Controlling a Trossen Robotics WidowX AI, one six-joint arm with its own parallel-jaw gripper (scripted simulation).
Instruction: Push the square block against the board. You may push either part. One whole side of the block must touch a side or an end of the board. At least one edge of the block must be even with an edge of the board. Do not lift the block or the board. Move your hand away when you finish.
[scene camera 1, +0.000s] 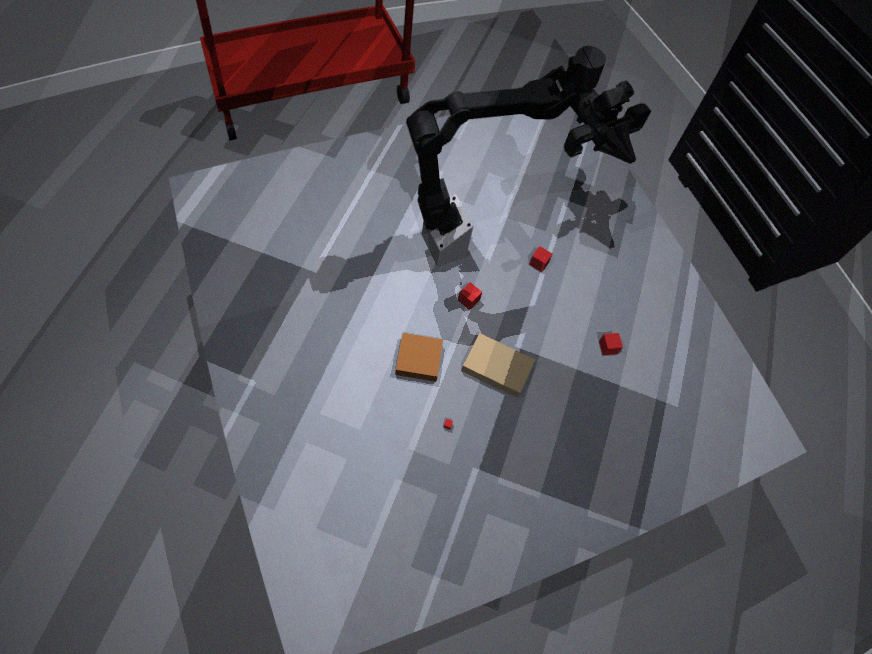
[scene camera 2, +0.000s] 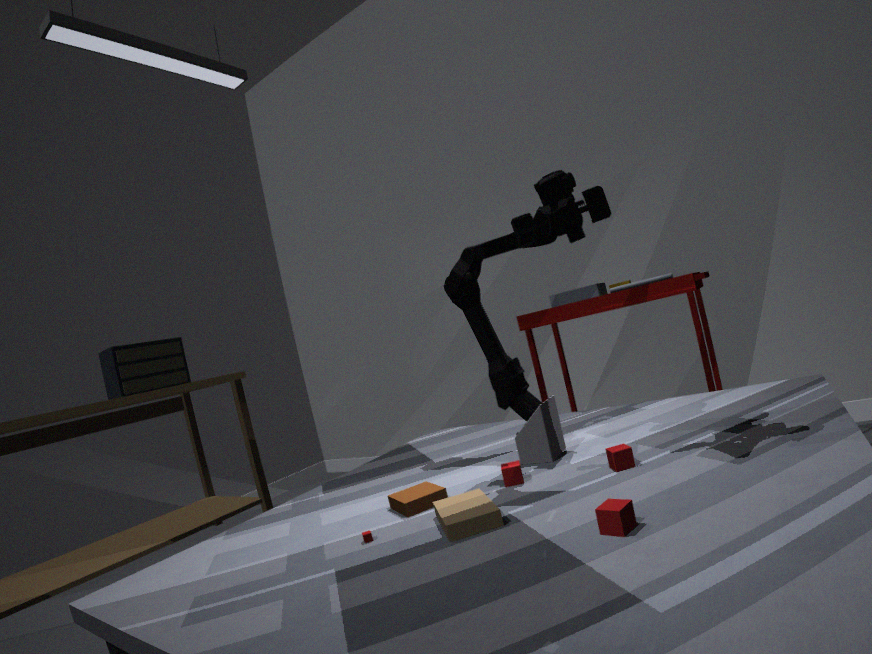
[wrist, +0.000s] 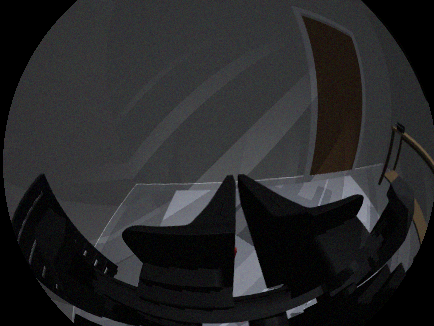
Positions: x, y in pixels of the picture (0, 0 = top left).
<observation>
The gripper shows in scene camera 1 (633, 161), in scene camera 2 and in the wrist view. A tan board shows in scene camera 1 and in scene camera 2; in the wrist view it is hidden by the gripper. A square block shows in scene camera 1 (419, 356) and in scene camera 2 (409, 502); in the wrist view it is hidden by the gripper. The same spot on the gripper: (scene camera 2: 567, 214) is (wrist: 224, 286). One and the same spot on the tan board: (scene camera 2: 466, 514) is (scene camera 1: 517, 373).
</observation>
